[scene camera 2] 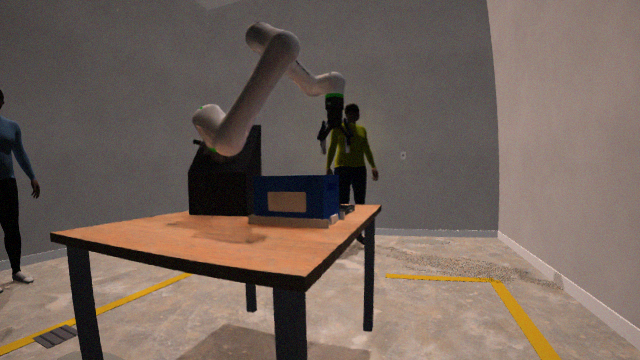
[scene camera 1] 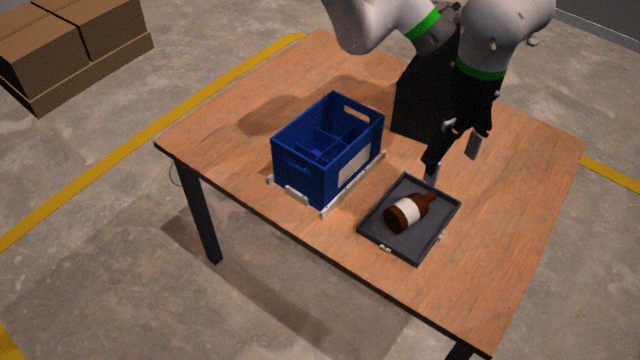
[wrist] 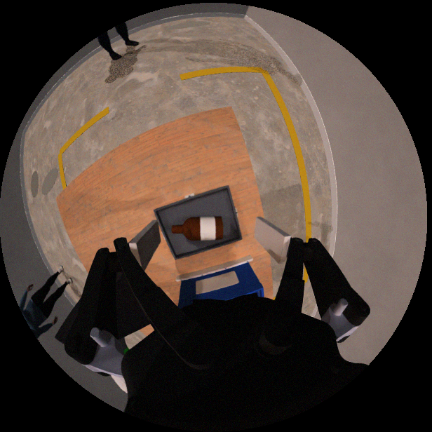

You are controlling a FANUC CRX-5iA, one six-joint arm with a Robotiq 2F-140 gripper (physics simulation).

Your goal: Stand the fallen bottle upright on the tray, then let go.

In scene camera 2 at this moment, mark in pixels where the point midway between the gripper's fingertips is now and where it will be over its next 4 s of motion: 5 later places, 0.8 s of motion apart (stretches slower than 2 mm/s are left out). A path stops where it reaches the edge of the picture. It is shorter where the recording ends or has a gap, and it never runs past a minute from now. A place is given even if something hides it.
My gripper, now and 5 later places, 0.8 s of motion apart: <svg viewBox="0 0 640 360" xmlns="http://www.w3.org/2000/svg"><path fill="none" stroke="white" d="M335 153L325 182L325 193L325 202L322 205L321 187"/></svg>
